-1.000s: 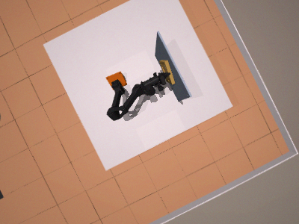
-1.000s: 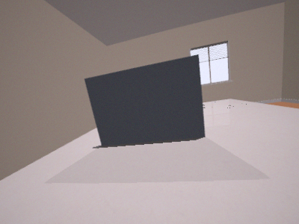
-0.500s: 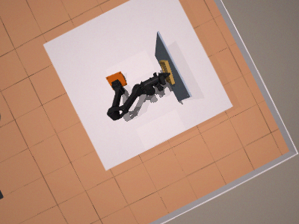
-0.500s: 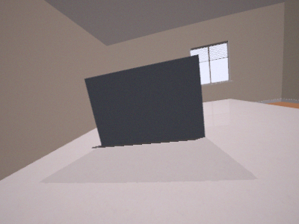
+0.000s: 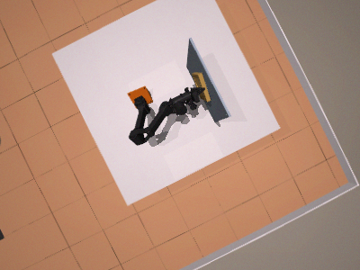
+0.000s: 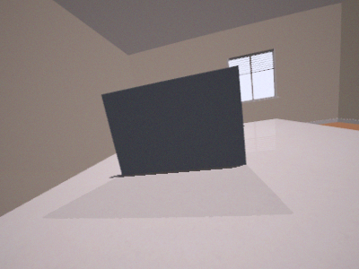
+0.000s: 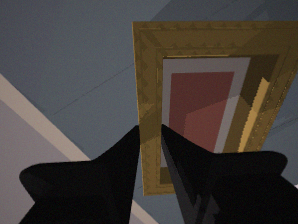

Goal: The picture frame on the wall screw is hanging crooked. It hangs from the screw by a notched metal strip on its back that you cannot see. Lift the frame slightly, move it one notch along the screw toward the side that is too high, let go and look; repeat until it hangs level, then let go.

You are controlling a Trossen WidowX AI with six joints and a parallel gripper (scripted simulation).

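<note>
The picture frame lies 1 cm ahead of my gripper tip, 3 cm to the left of it and 5 cm below it. The rest, counted from my gripper tip: wall panel: 2 cm ahead, 2 cm to the left, 6 cm below.
</note>
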